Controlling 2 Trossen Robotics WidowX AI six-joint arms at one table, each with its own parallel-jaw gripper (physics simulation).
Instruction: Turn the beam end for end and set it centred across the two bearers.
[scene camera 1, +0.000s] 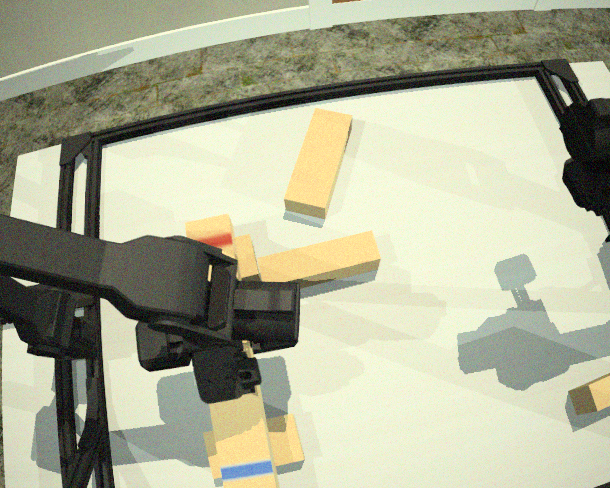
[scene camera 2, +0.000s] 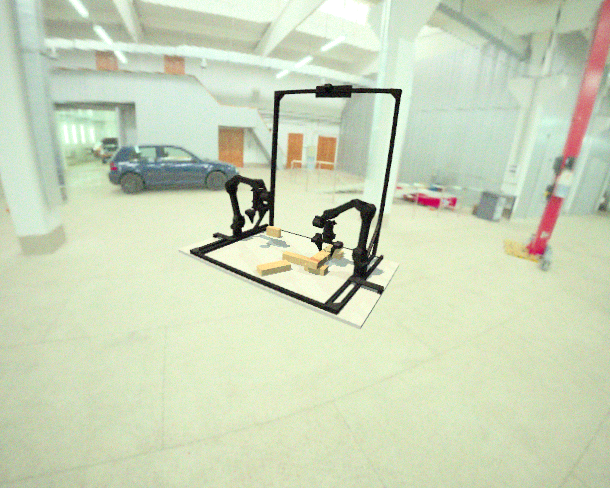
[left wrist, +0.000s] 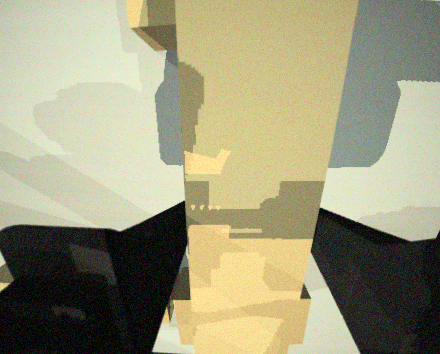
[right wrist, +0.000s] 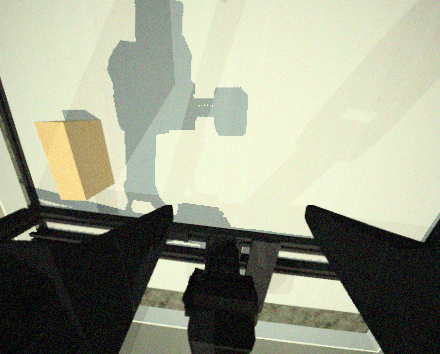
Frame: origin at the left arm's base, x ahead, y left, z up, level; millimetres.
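Seen in the pictures: left gripper, between the fingertips: (left wrist: 245, 206); right gripper, between the fingertips: (scene camera 2: 256, 222) (right wrist: 238, 211); left arm's base, origin of its link: (scene camera 1: 74, 338) (scene camera 2: 359, 275); right arm's base, origin of its link: (scene camera 2: 237, 236) (right wrist: 223, 251).
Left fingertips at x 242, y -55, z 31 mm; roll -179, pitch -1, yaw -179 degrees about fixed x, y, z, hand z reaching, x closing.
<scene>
Pixels of each thing's top centre, then the offset from my left fingertips to it.
- long wooden beam, centre of its top: (left wrist: 252, 213) (scene camera 1: 225, 351) (scene camera 2: 326, 250) dy -10, dx +0, dz +26 mm
- loose block, centre of its top: (left wrist: 73, 303) (scene camera 1: 318, 258) (scene camera 2: 296, 255) dy +105, dx +141, dz -6 mm
- third block, centre of its top: (right wrist: 61, 164) (scene camera 2: 273, 227) dy -172, dx +519, dz +13 mm
The long wooden beam (scene camera 1: 241, 437) (scene camera 2: 322, 255) (left wrist: 265, 110) has a red band near one end, at upper left in scene camera 1, and a blue band near its bottom end there. It lies across two wooden bearers: one (scene camera 1: 246, 254) (scene camera 2: 316, 270) (left wrist: 182, 322) near the red end, one (scene camera 1: 289, 442) (left wrist: 150, 17) near the blue end. I cannot tell whether it touches them. My left gripper (scene camera 2: 328, 245) (left wrist: 245, 206) is shut on the beam's middle part; its fingertips are hidden in scene camera 1. My right gripper (scene camera 2: 251, 214) (right wrist: 238, 211) is open and empty, well away from the beam.
A loose block (scene camera 1: 325, 257) (scene camera 2: 295, 258) lies close beside the red-end bearer. Another block (scene camera 1: 319, 157) (scene camera 2: 273, 267) lies farther up in scene camera 1. A third block (scene camera 1: 600, 394) (scene camera 2: 273, 231) (right wrist: 82, 160) lies near my right arm. A black frame (scene camera 1: 315, 92) edges the table.
</scene>
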